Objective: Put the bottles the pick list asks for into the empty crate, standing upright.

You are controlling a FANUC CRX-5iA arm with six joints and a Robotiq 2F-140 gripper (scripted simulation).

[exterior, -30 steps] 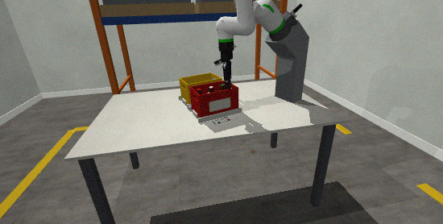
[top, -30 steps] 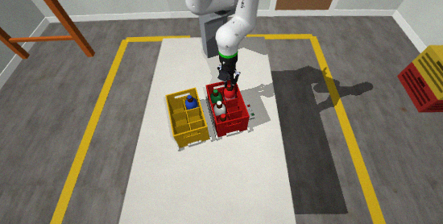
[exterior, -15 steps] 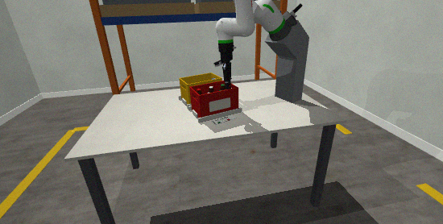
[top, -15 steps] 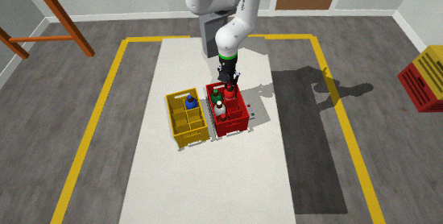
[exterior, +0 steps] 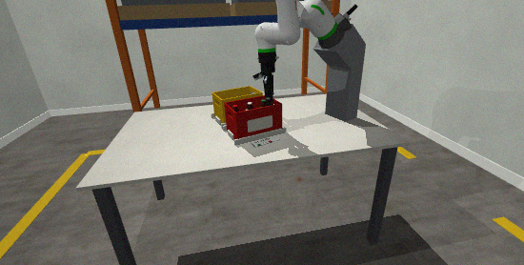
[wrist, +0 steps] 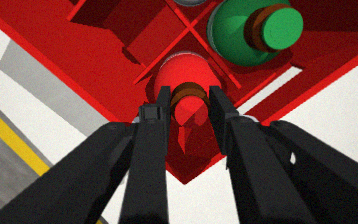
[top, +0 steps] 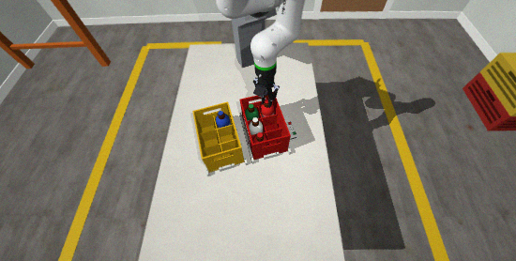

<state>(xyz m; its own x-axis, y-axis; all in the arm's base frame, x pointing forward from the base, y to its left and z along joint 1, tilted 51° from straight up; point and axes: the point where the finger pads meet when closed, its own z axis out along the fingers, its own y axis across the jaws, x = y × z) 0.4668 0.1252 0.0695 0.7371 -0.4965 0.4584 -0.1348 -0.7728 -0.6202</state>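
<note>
Now: the green-label bottle 90 mm below my hand, 70 mm to the right of it and 40 mm ahead of it. The rest, counted from my hand: white-capped bottle 120 mm ahead, 90 mm below, 30 mm to the right; then red crate 100 mm below, 90 mm ahead, 10 mm to the left; then red-labelled bottle 190 mm ahead, 90 mm below, 20 mm to the left.
</note>
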